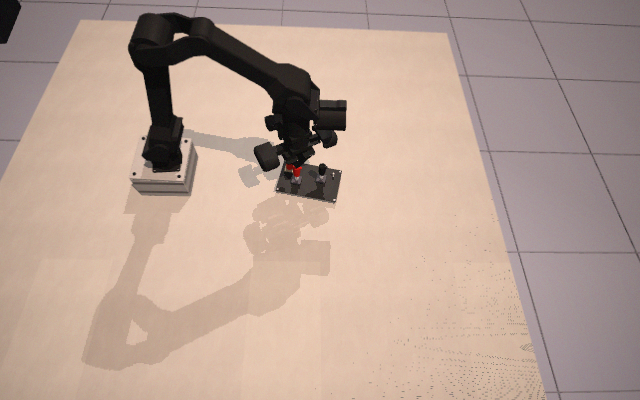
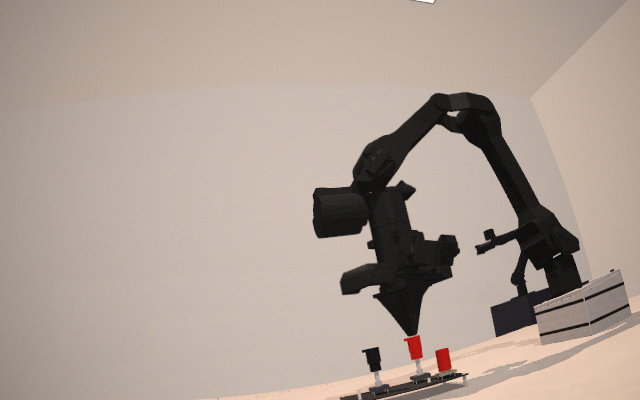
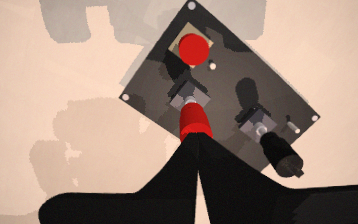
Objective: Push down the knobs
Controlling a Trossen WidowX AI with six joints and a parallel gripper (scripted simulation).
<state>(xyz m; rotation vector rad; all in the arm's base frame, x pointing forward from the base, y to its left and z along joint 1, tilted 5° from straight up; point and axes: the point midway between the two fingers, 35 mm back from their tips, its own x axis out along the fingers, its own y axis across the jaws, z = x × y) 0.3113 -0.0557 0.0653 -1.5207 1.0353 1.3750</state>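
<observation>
My gripper tip is now 2 cm above the red knob. From my gripper tip the other things lie so: black knob (7 cm ahead, 2 cm below).
</observation>
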